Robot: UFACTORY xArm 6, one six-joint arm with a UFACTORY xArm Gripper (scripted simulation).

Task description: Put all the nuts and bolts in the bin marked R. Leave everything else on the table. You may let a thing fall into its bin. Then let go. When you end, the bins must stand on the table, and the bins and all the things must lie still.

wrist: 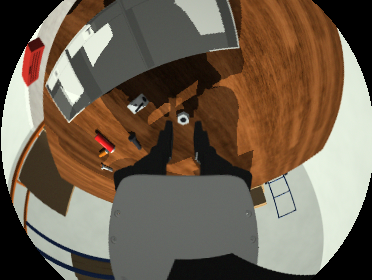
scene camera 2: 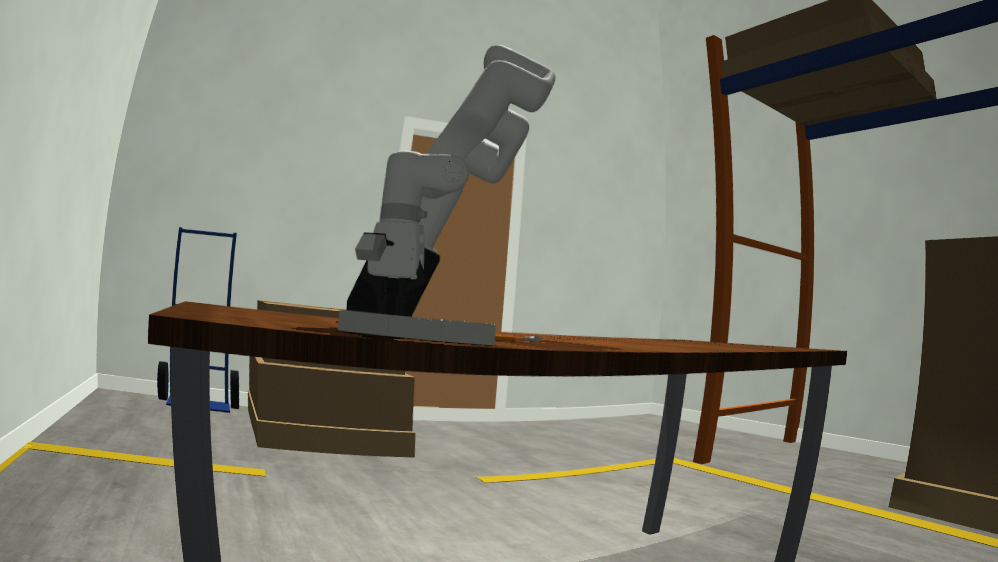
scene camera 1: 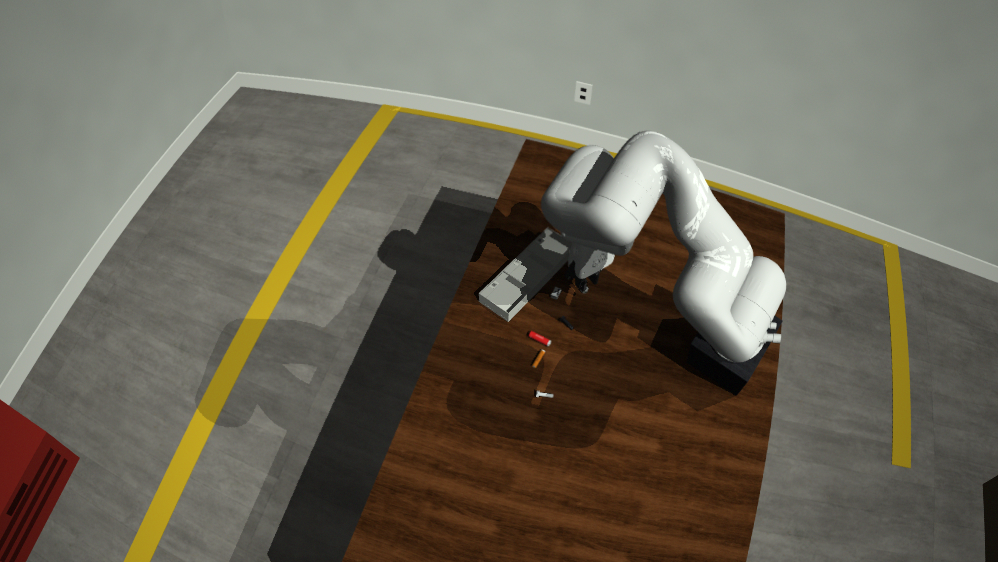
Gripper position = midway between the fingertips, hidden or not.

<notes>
In view: the gripper (scene camera 1: pixel 586 283) and a long grey bin (scene camera 1: pixel 511 289).
The long grey bin is seen too in the wrist view (wrist: pixel 108 56) and in scene camera 2 (scene camera 2: pixel 369 323). The gripper is seen too in the wrist view (wrist: pixel 183 129).
</notes>
